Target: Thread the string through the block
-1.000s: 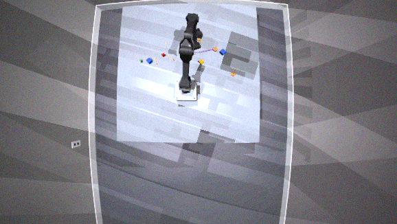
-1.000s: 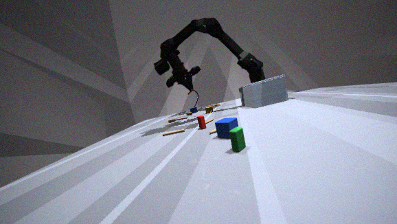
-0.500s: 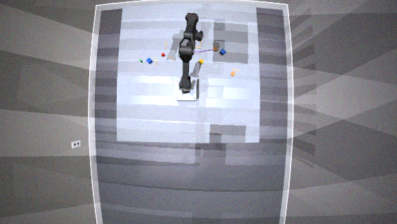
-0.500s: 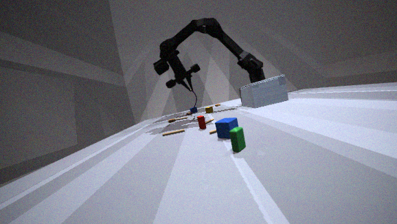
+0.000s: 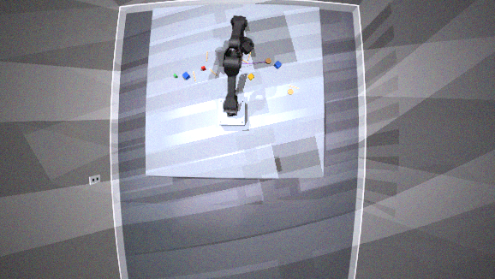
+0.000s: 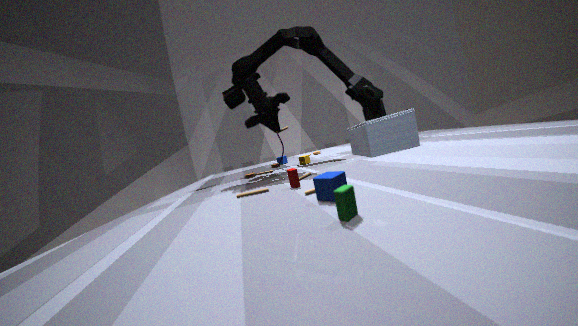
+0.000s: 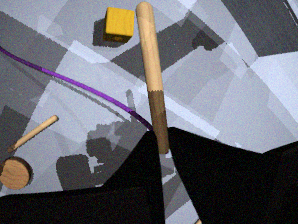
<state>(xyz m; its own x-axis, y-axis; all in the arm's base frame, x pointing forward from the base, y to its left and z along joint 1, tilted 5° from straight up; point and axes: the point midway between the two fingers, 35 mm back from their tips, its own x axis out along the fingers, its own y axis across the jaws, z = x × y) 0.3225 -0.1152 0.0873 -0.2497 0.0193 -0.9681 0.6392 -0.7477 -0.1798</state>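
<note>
Now: the yellow wooden block 120 mm below my gripper tip, 90 mm behind it and 60 mm to the right of it. The rest, counted from my gripper tip: thin wooden stick (10 mm to the right, 10 mm behind); then round orange button (200 mm to the right, 130 mm below, 10 mm ahead); then red block (260 mm to the left, 120 mm below, 40 mm ahead).
</note>
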